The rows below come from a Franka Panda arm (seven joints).
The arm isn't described. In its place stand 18 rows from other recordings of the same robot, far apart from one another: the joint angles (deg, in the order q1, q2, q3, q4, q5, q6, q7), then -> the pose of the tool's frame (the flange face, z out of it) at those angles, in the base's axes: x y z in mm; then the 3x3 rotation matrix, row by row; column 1 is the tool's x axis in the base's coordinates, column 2 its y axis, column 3 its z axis.
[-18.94, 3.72, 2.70, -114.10, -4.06, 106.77, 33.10] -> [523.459 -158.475 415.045], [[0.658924 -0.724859 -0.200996], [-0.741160 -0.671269 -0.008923], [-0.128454 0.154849 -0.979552]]
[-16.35, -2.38, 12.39, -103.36, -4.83, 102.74, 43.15] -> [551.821 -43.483 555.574], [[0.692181 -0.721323 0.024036], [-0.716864 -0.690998 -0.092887], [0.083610 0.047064 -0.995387]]
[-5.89, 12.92, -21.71, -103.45, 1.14, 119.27, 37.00] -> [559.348 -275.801 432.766], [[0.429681 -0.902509 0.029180], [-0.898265 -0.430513 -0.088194], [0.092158 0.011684 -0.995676]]
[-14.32, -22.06, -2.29, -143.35, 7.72, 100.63, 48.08] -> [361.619 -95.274 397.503], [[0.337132 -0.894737 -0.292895], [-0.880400 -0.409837 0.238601], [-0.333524 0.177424 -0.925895]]
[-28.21, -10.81, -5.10, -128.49, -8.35, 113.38, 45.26] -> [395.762 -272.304 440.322], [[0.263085 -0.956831 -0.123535], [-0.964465 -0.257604 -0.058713], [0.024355 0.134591 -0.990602]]
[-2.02, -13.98, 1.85, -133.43, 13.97, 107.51, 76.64] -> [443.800 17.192 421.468], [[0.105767 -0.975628 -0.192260], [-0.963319 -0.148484 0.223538], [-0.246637 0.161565 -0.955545]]
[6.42, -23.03, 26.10, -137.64, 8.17, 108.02, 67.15] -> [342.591 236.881 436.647], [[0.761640 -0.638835 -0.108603], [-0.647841 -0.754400 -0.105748], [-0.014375 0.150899 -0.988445]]
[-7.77, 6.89, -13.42, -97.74, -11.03, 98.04, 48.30] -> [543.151 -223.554 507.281], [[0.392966 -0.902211 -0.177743], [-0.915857 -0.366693 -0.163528], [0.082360 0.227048 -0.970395]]
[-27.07, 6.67, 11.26, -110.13, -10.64, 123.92, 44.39] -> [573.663 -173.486 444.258], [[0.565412 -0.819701 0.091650], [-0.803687 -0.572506 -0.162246], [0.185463 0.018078 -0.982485]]
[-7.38, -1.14, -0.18, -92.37, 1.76, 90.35, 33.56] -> [543.889 -68.903 616.528], [[0.752890 -0.658052 -0.011166], [-0.657472 -0.752777 0.032527], [-0.029810 -0.017148 -0.999408]]
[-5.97, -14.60, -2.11, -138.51, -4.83, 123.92, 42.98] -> [448.022 -67.127 406.853], [[0.665421 -0.746438 -0.006810], [-0.745372 -0.663921 -0.060248], [0.040450 0.045167 -0.998160]]
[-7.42, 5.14, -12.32, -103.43, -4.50, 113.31, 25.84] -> [561.496 -202.886 498.368], [[0.717918 -0.694337 0.049897], [-0.686502 -0.718048 -0.114550], [0.115365 0.047983 -0.992164]]
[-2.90, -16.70, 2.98, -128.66, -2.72, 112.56, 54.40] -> [464.404 -1.168 486.145], [[0.595806 -0.803060 0.010442], [-0.801351 -0.595302 -0.058751], [0.053397 0.026636 -0.998218]]
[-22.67, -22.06, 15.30, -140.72, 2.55, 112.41, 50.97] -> [408.612 -48.599 423.356], [[0.484935 -0.865155 -0.127848], [-0.874097 -0.484182 -0.039018], [-0.028145 0.130673 -0.991026]]
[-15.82, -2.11, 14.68, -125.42, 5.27, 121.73, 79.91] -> [522.220 -5.744 399.992], [[0.105280 -0.994118 -0.025409], [-0.991858 -0.106813 0.069343], [-0.071649 0.017902 -0.997269]]
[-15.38, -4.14, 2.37, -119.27, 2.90, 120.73, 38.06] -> [526.962 -118.961 467.859], [[0.607136 -0.787683 0.104598], [-0.793024 -0.608941 0.017410], [0.049981 -0.093519 -0.994362]]
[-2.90, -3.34, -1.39, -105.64, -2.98, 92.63, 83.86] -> [523.628 -44.902 531.930], [[0.041905 -0.984377 -0.171012], [-0.998637 -0.035934 -0.037862], [0.031125 0.172365 -0.984541]]
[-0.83, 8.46, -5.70, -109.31, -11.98, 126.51, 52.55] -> [605.309 -74.138 436.300], [[0.591021 -0.794522 0.139389], [-0.769518 -0.607157 -0.197995], [0.241943 0.009756 -0.970242]]
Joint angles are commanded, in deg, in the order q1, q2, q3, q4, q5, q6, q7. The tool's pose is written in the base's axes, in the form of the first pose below.
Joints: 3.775 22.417 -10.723 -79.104 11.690 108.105 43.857
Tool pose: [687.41 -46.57 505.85], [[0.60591 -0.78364 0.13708], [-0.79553 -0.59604 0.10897], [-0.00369 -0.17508 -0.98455]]
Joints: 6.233 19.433 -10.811 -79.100 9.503 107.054 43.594
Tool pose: [676.96 -21.45 539.00], [[0.64778 -0.74443 0.16189], [-0.76076 -0.64336 0.08566], [0.04038 -0.17865 -0.98308]]
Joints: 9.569 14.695 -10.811 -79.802 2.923 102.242 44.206
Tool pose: [649.98 5.90 578.17], [[0.69618 -0.70424 0.13920], [-0.71122 -0.70297 0.00054], [0.09747 -0.09938 -0.99026]]
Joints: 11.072 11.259 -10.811 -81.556 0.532 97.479 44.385
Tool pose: [625.62 15.47 592.79], [[0.71742 -0.69144 0.08492], [-0.69207 -0.72134 -0.02660], [0.07965 -0.03969 -0.99603]]
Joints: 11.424 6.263 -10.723 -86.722 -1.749 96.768 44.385
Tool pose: [598.53 10.49 600.73], [[0.72328 -0.68715 0.06856], [-0.68544 -0.72643 -0.04963], [0.08391 -0.01109 -0.99641]]
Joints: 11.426 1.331 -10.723 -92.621 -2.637 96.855 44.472
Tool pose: [571.79 3.80 600.78], [[0.72338 -0.68851 0.05173], [-0.68674 -0.72523 -0.04936], [0.07150 0.00018 -0.99744]]
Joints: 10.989 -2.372 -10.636 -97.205 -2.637 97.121 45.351
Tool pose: [551.36 -2.93 598.26], [[0.70945 -0.70365 0.03954], [-0.70263 -0.71055 -0.03778], [0.05468 -0.00098 -0.99850]]
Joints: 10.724 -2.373 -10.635 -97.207 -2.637 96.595 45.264
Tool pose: [550.39 -5.51 597.42], [[0.70750 -0.70607 0.03017], [-0.70507 -0.70812 -0.03802], [0.04821 0.00562 -0.99882]]
